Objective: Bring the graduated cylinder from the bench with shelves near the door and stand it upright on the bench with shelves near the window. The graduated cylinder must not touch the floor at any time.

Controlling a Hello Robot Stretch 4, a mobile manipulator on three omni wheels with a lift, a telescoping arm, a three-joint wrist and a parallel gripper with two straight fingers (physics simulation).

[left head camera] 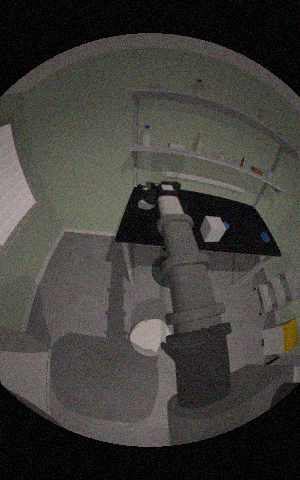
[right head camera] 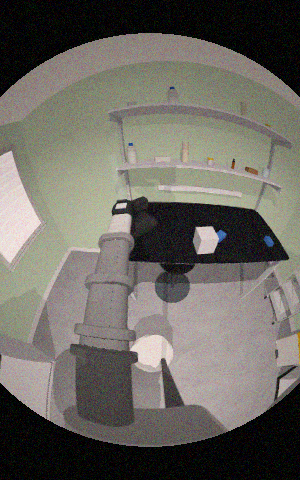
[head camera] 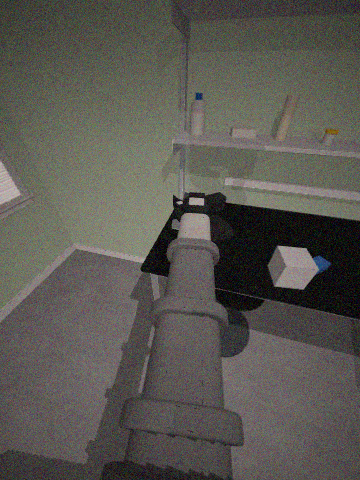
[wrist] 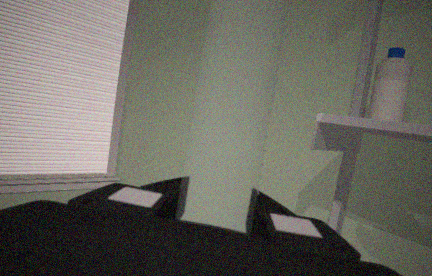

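Pixels of known places: gripper, fingertip midpoint: (left head camera: 141, 184) (head camera: 178, 196) (wrist: 217, 200); robot's base at its link origin: (left head camera: 149, 336) (right head camera: 152, 351).
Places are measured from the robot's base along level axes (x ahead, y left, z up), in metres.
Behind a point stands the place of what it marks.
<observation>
My gripper (wrist: 217, 200) @[x 0.659, y 0.060, z 1.245 m] (head camera: 178, 204) @[x 0.659, y 0.060, z 1.245 m] is shut on the graduated cylinder (wrist: 227, 100) @[x 0.619, y 0.034, z 1.309 m], a clear, faint column standing nearly upright between the fingers in the wrist view. Its base is hidden in the wrist view, and I cannot make out its outline surely in the head views. The bench with shelves near the window (head camera: 330, 295) @[x 0.570, y -0.586, z 0.886 m] (left head camera: 250, 245) @[x 0.533, y -0.816, z 0.887 m] (right head camera: 240, 256) @[x 0.519, y -0.689, z 0.887 m] has a black top. The gripper is above its left end; the height over the top is hard to tell. The bench near the door does not show.
A white block (head camera: 300, 271) @[x 0.589, y -0.425, z 0.996 m] (right head camera: 205, 241) @[x 0.590, y -0.398, z 0.998 m] and a blue item (head camera: 323, 264) @[x 0.709, y -0.605, z 0.927 m] lie on the bench. The lower shelf (head camera: 300, 149) @[x 0.985, y -0.435, z 1.340 m] carries a blue-capped bottle (head camera: 198, 117) @[x 1.175, y 0.019, z 1.426 m] (wrist: 391, 92) @[x 1.175, y 0.017, z 1.415 m] to the gripper's right. A stool (right head camera: 172, 286) @[x 0.782, y -0.301, z 0.019 m] stands under the front edge. The window (wrist: 55, 90) @[x 1.017, y 1.568, z 1.316 m] is left.
</observation>
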